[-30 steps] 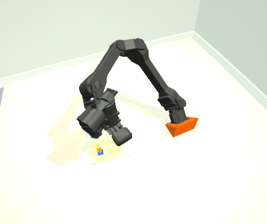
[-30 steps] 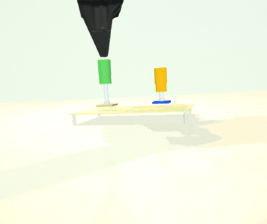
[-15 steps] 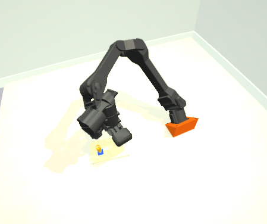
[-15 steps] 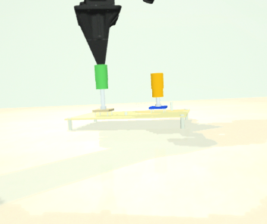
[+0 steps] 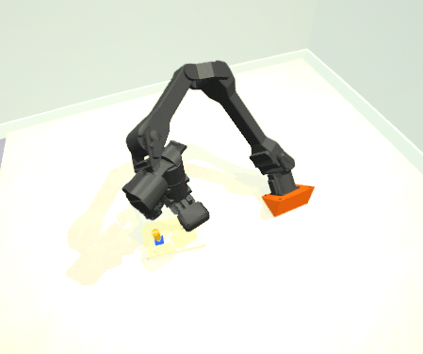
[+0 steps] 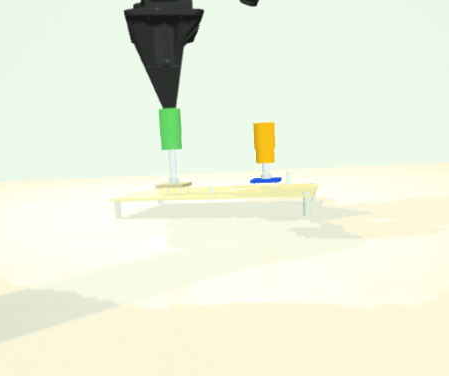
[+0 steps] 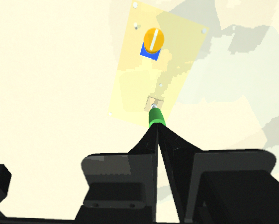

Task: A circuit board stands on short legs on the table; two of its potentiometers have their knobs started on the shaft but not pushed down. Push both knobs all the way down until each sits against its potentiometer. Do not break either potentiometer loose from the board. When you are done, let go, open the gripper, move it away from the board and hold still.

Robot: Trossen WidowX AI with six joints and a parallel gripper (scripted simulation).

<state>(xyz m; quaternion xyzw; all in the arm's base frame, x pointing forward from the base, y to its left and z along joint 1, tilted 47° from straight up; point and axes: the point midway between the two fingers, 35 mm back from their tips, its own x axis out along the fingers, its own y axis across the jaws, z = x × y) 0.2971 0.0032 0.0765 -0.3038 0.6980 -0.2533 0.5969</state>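
Now: gripper tip 8 cm short of the orange knob, 3 cm above it and 1 cm to the right of it. From my gripper tip the other things lie so: green knob 2 cm below.
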